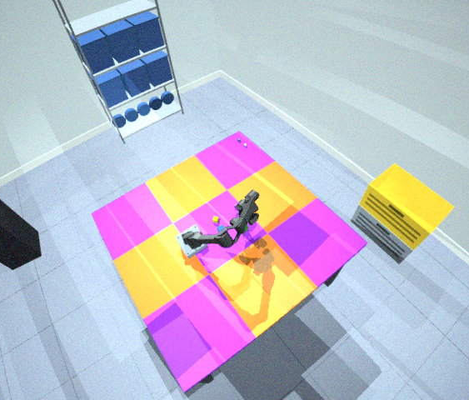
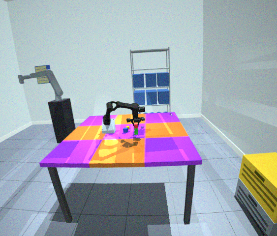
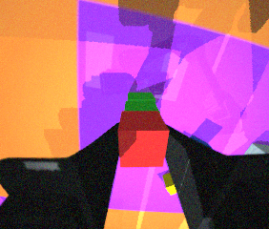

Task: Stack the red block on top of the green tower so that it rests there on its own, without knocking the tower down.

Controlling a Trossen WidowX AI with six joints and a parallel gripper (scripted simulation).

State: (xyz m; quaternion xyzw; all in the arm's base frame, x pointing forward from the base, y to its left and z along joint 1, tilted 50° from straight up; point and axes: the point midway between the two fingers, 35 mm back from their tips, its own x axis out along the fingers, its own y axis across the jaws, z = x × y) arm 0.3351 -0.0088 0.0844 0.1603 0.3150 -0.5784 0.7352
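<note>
Right now the red block is 10 mm above my gripper tip. Also, from my gripper tip: small purple block 40 mm ahead, 170 mm to the left, 70 mm below; small yellow block 130 mm behind, 150 mm to the left, 60 mm below; blue block 130 mm behind, 60 mm to the left, 60 mm below.
</note>
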